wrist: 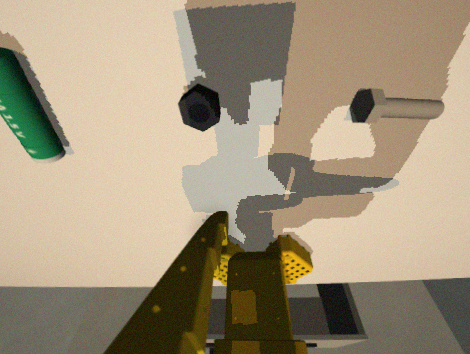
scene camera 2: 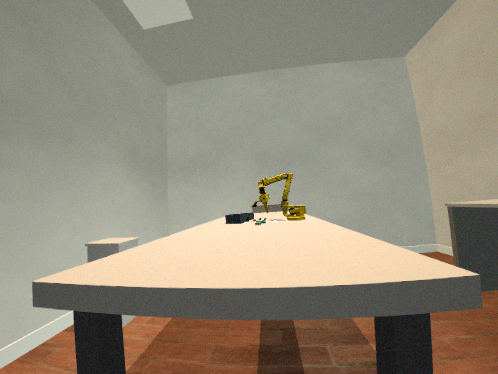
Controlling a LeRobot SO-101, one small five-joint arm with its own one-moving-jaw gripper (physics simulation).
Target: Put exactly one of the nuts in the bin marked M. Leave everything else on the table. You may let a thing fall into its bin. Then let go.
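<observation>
A black hexagonal nut lies flat on the table, beyond the jaw tips in the wrist view. My gripper is open and empty, with its moving jaw swung up and away from the fixed jaw. It is above the table; the nut is apart from both jaws. The row of dark bins stands left of the arm in the scene view. Its labels are too small to read there, so I cannot tell which is M. The bins do not show in the wrist view.
A green battery lies left of the nut, and a grey bolt lies to the right. Small items near the bins are too tiny to identify in the scene view. The arm's shadow crosses the table. A table edge runs behind the jaws in the wrist view.
</observation>
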